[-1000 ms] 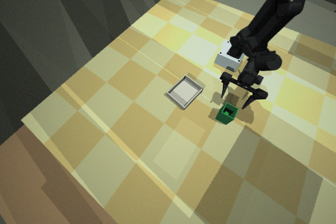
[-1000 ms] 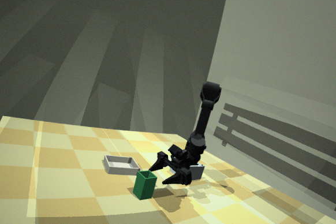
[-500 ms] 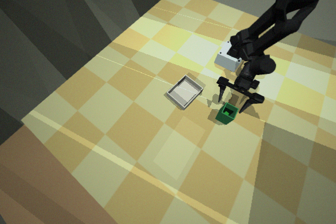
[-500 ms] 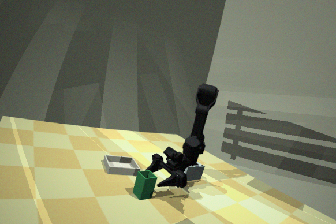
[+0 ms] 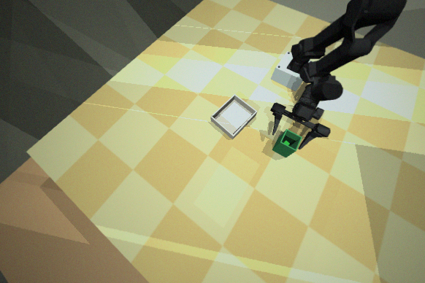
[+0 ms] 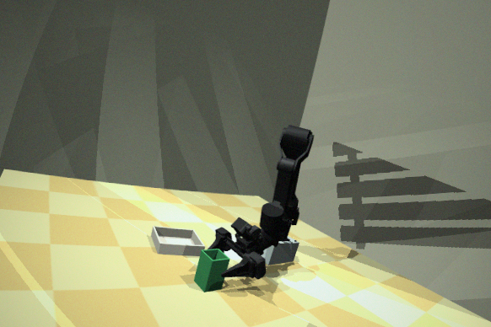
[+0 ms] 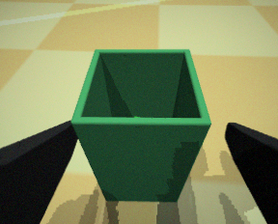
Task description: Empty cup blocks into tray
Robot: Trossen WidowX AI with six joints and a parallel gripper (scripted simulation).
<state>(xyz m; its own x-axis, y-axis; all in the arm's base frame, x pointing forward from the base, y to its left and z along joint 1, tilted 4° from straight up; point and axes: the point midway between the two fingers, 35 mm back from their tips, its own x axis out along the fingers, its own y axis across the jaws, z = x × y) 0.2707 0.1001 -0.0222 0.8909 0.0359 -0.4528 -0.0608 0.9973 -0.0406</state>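
Right now my gripper tip is 10 mm above the bright green block. Also, from my gripper tip: purple block 30 mm below; then green square cup 30 mm below, 10 mm to the left.
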